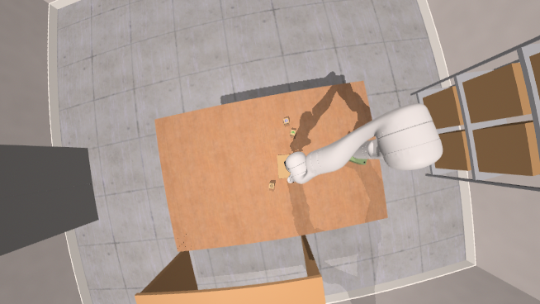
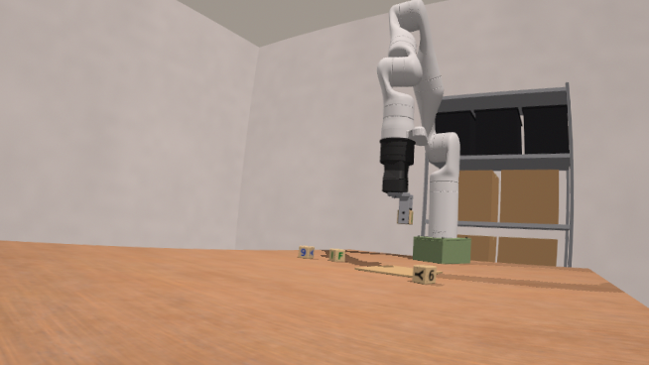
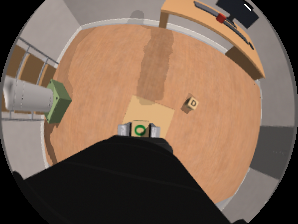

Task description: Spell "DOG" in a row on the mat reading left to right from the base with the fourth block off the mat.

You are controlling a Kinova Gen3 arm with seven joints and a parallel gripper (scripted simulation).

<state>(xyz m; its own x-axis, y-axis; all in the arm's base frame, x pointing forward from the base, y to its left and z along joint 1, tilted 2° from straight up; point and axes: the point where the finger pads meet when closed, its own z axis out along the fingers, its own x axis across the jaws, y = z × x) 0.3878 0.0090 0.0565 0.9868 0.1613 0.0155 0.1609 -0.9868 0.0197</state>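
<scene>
Right now my hand is 10 mm short of the tan mat and 120 mm above it. From my hand the other things lie so: green-lettered block: 50 mm behind, 190 mm to the right, 100 mm below; then wooden block: right at my hand; then blue-lettered block: 30 mm behind, 270 mm to the right, 100 mm below.
</scene>
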